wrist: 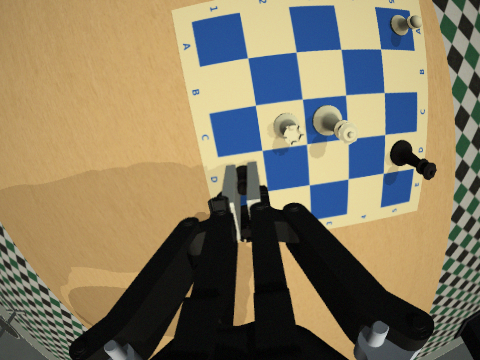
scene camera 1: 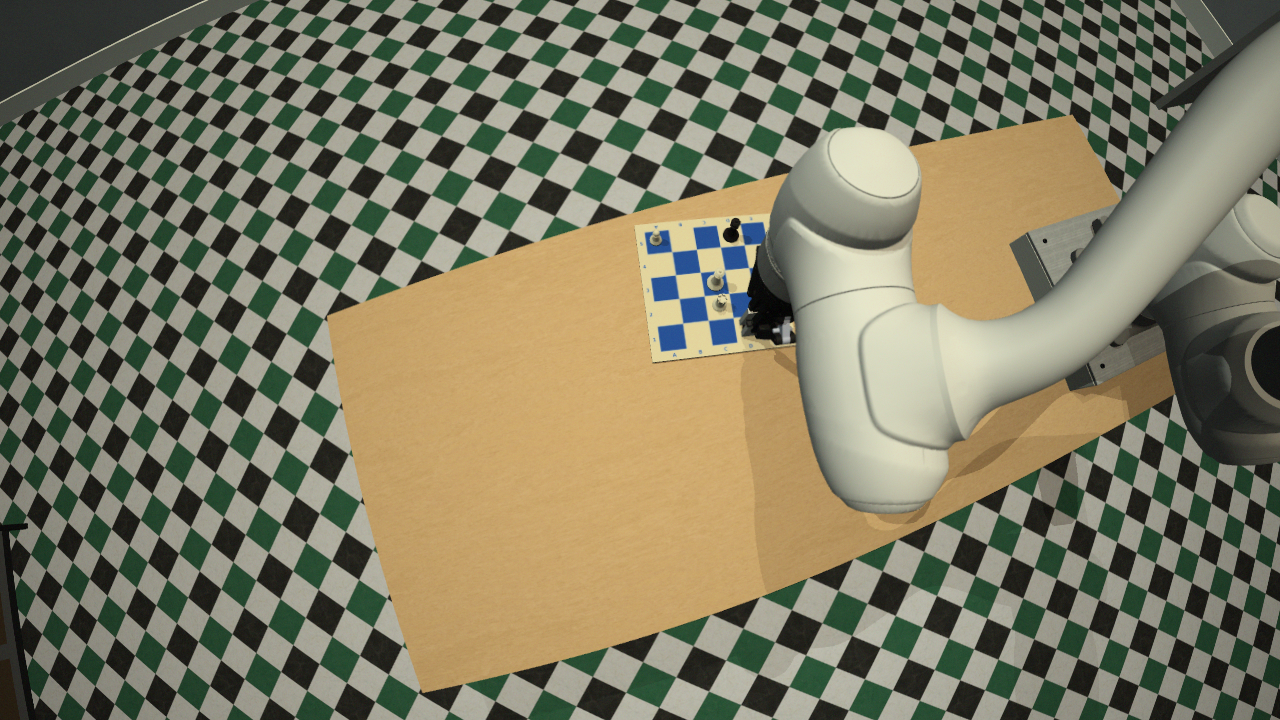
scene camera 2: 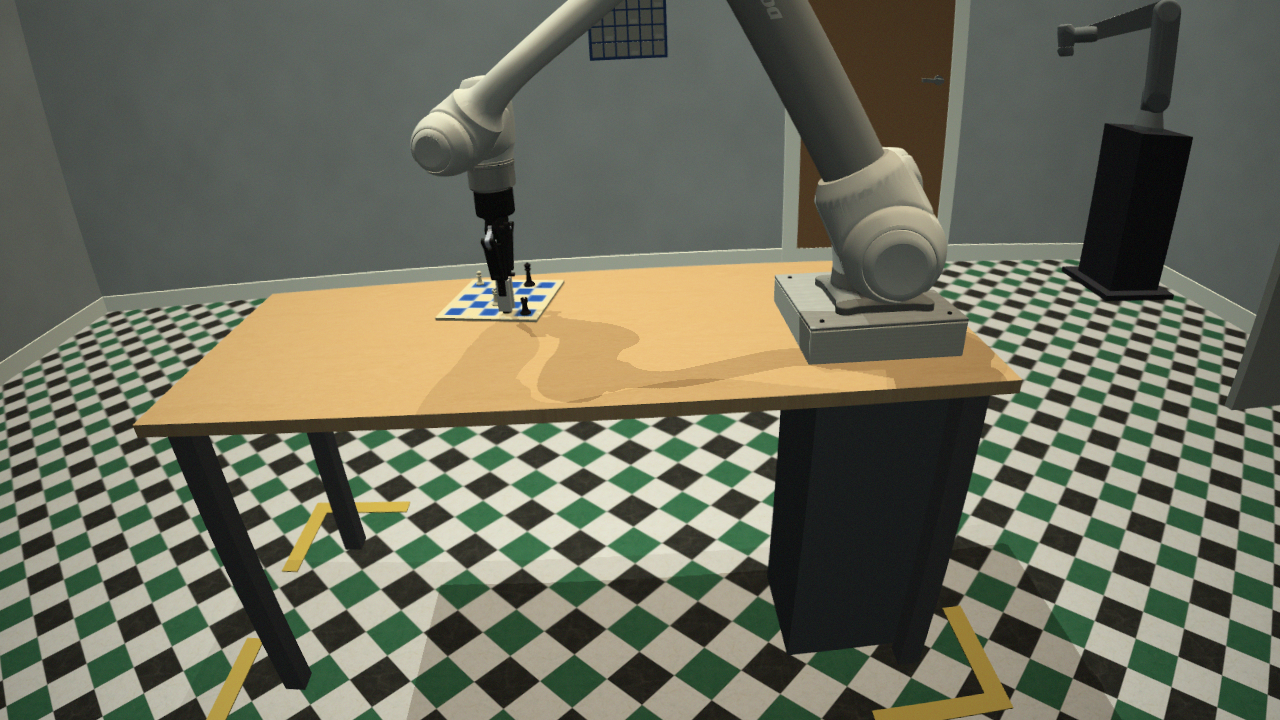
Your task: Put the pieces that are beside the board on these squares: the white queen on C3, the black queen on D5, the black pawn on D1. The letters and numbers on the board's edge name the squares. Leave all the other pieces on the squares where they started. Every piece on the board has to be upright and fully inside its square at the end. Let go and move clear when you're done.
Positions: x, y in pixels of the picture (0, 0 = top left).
Labels:
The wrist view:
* my gripper: 243, 178
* black queen: 401, 154
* white queen: 326, 119
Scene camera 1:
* my gripper: 748, 327
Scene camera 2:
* my gripper: 507, 309

